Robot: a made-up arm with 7 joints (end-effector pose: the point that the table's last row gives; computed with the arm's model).
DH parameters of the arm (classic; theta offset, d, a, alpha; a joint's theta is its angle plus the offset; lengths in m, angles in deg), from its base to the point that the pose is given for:
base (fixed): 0 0 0 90
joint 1: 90 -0.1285 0 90
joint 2: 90 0 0 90
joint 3: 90 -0.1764 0 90
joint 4: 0 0 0 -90
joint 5: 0 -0.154 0 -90
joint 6: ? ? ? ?
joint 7: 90 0 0 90
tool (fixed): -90 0 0 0
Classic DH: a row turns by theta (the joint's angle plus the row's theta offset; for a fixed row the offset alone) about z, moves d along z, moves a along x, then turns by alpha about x.
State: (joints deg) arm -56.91 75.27 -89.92 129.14 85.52 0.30 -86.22
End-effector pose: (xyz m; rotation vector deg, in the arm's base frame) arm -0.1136 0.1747 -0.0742 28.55 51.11 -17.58
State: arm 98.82 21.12 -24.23 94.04 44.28 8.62 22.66
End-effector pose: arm 0.1536 0.1293 0.1656 -32.22 -156.12 -71.15
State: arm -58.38 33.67 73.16 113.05 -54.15 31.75 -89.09
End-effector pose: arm 0.0033 0.3057 -0.0462 -147.13 30.12 18.69
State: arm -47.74 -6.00 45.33 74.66 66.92 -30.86 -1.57
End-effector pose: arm -0.0978 0.2108 -0.2299 46.72 -66.45 86.59
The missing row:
joint 6: -90 0 0 90
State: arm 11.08 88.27 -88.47 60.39 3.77 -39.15 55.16
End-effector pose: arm 0.0307 0.3768 -0.1381 -40.78 22.84 -89.26
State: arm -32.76 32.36 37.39 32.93 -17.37 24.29 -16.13
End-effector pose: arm -0.0691 0.3350 -0.2302 62.62 20.55 4.56
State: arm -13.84 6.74 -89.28 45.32 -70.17 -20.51 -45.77
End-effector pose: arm -0.0694 0.0532 -0.2873 -37.56 -100.30 -104.15
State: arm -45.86 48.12 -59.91 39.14 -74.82 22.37 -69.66
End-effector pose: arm -0.1527 0.2926 -0.2161 20.45 -58.28 -145.20
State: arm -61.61 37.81 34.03 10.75 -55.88 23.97 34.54
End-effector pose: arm -0.2078 0.3421 -0.1394 10.65 85.75 -14.65
